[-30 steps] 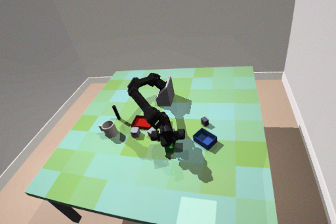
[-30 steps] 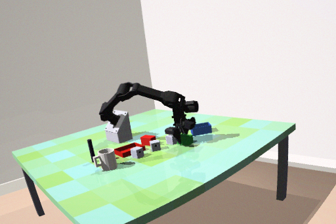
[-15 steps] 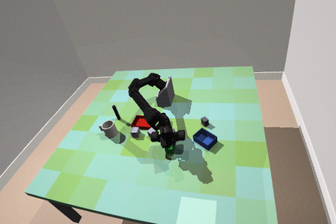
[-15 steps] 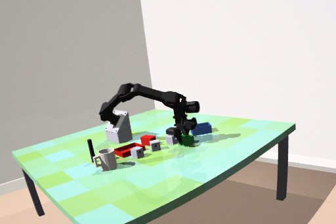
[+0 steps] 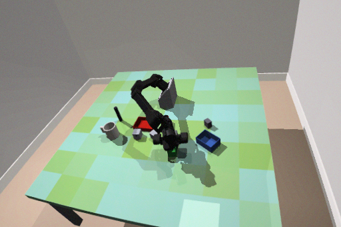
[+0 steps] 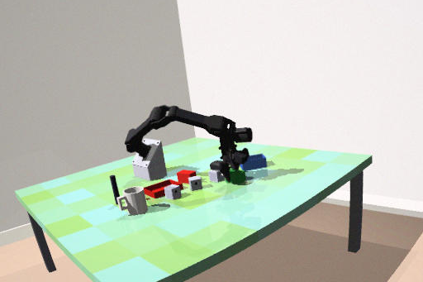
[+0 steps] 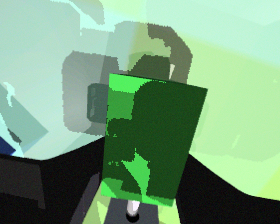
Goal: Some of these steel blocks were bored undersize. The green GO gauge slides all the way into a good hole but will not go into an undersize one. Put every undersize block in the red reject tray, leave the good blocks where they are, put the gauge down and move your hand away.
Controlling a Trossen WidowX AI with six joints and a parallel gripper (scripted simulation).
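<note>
My gripper tip is now 80 mm past the steel block, 20 mm to the left of it and 10 mm below it. Also, from my gripper tip: green GO gauge 10 mm behind, 20 mm above; blue tray 70 mm behind, 190 mm to the left; darker grey block 200 mm behind, 170 mm to the left, 10 mm above.
</note>
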